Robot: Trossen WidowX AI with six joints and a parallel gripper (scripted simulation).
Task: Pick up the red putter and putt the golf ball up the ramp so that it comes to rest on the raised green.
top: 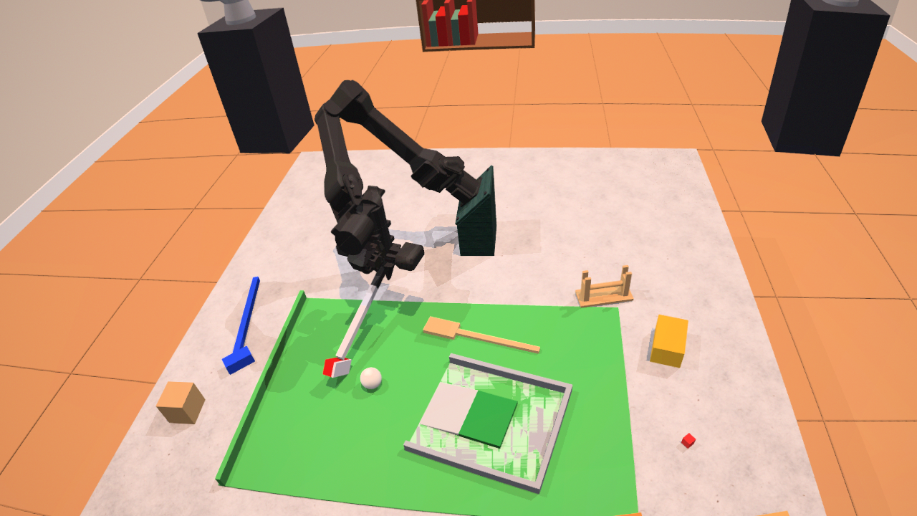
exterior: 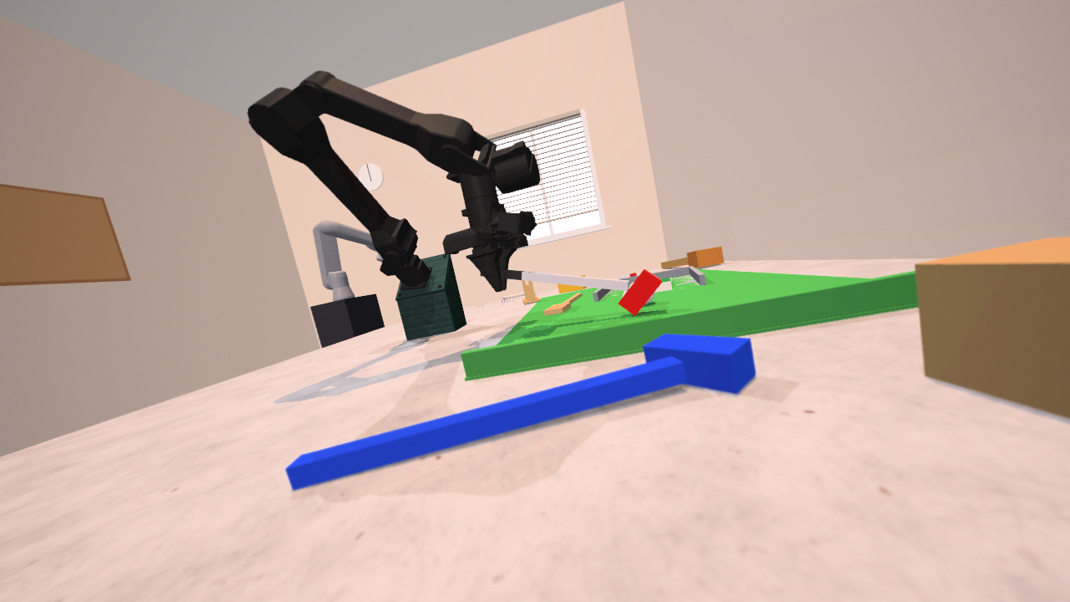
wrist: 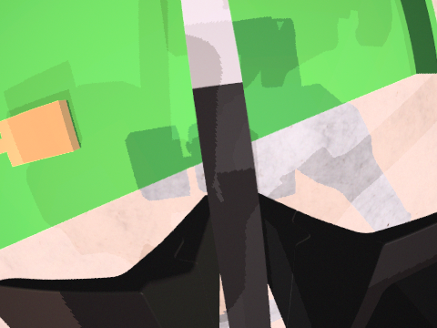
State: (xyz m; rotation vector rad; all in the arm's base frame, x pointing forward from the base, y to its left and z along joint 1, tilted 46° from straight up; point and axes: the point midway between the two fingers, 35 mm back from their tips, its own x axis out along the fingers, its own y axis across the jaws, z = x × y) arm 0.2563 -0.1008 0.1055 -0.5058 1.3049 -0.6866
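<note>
Right now the red putter is 120 mm ahead of my gripper tip, 20 mm to the right of it and 10 mm below it. The rest, counted from my gripper tip: green mat (230 mm ahead, 160 mm to the left, 70 mm below); then blue putter (320 mm to the right, 120 mm ahead, 60 mm below); then white golf ball (230 mm ahead, 50 mm below, 30 mm to the left).
</note>
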